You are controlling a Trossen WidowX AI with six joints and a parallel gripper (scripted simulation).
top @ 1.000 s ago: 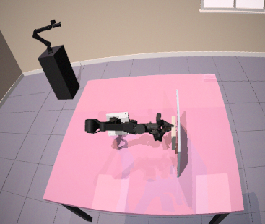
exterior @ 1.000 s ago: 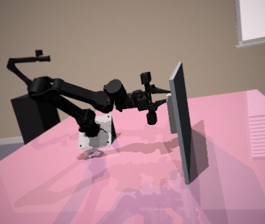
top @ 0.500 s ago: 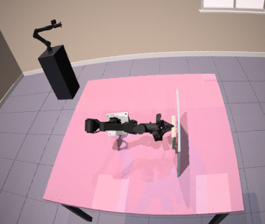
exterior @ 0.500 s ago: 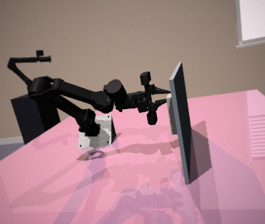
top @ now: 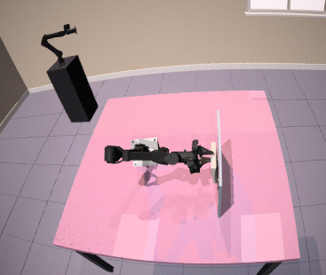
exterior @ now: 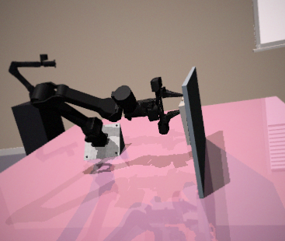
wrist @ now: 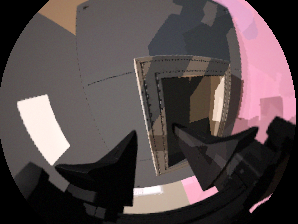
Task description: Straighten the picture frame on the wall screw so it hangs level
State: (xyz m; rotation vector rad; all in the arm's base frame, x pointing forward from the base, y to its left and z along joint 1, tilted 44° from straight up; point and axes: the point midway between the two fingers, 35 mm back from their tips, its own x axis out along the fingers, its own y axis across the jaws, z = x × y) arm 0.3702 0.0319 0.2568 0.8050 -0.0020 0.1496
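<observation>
The picture frame lies 5 cm below my gripper tip and 1 cm ahead of it. Also, from my gripper tip: thin wall panel: 6 cm below, 2 cm ahead, 1 cm to the left.
</observation>
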